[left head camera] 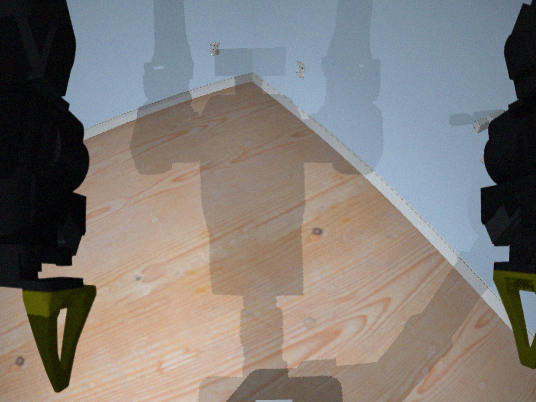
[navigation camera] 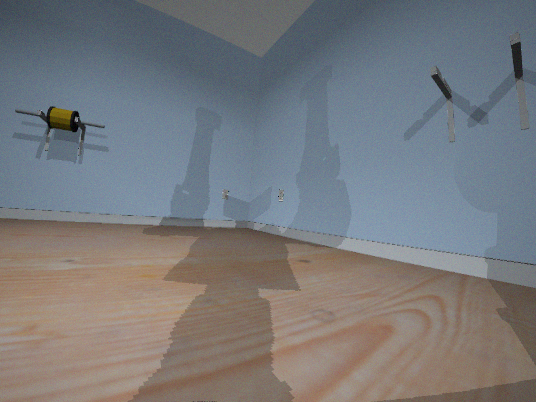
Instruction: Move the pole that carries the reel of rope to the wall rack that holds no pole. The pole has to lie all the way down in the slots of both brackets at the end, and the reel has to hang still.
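Places are measured from the left arm's base along level axes (x down, y right, z back), in millimetres.
Pixels of known places: left gripper, fingertip midpoint: (left head camera: 9,379).
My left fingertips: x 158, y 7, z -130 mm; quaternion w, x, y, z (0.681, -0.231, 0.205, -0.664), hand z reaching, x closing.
Observation:
Ahead of a thing's pixels: the offset from my left fingertips to its middle. "spot": to the spot under its first point. Level surfaces: height alone.
The yellow reel (navigation camera: 62,119) with dark end discs hangs on a grey pole (navigation camera: 94,124) at the left in the navigation view. The pole rests on two brackets of a wall rack (navigation camera: 81,141), its ends sticking out on both sides. The rack without a pole shows two brackets, a nearer one @[spot: dx +389, dy +1180, dz -734 mm] (navigation camera: 518,62) and a farther one @[spot: dx +388, dy +1016, dz -937 mm] (navigation camera: 442,83), on the right wall; part of a bracket @[spot: dx +356, dy +955, dz -896 mm] (left head camera: 482,125) shows at the right in the head view. My left gripper (left head camera: 60,382) and right gripper (left head camera: 530,360) are open and empty, far from both racks; the right one is cut off by the picture edge.
Two blue walls meet in a corner ahead, with a white baseboard (left head camera: 412,210) (navigation camera: 425,255) along the wooden floor @[dx +1252 mm] (left head camera: 250,200) (navigation camera: 350,320). Small pale wall fittings (left head camera: 214,49) (left head camera: 300,69) (navigation camera: 225,194) (navigation camera: 281,195) sit near the corner. Robot shadows fall on floor and walls.

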